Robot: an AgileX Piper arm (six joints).
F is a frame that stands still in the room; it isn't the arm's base.
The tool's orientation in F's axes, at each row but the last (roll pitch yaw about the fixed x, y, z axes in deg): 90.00 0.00 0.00; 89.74 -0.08 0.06; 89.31 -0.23 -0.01; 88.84 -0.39 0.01; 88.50 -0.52 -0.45; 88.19 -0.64 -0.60; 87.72 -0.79 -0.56; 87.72 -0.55 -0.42
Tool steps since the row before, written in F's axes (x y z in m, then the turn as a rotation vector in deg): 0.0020 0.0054 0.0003 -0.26 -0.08 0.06; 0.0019 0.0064 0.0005 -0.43 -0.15 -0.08; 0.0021 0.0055 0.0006 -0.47 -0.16 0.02; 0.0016 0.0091 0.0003 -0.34 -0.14 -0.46; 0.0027 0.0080 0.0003 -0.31 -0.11 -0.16; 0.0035 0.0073 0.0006 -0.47 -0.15 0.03; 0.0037 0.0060 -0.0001 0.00 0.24 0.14; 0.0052 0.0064 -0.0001 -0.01 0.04 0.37
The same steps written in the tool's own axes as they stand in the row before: 0.0020 0.0003 -0.0054 -0.26 0.06 0.08; 0.0019 0.0005 -0.0064 -0.43 -0.08 0.15; 0.0021 0.0007 -0.0055 -0.47 0.02 0.16; 0.0016 0.0005 -0.0091 -0.34 -0.46 0.13; 0.0026 0.0005 -0.0080 -0.31 -0.16 0.11; 0.0034 0.0008 -0.0073 -0.47 0.03 0.16; 0.0036 0.0001 -0.0060 0.00 0.15 -0.23; 0.0052 0.0001 -0.0064 -0.01 0.37 -0.03
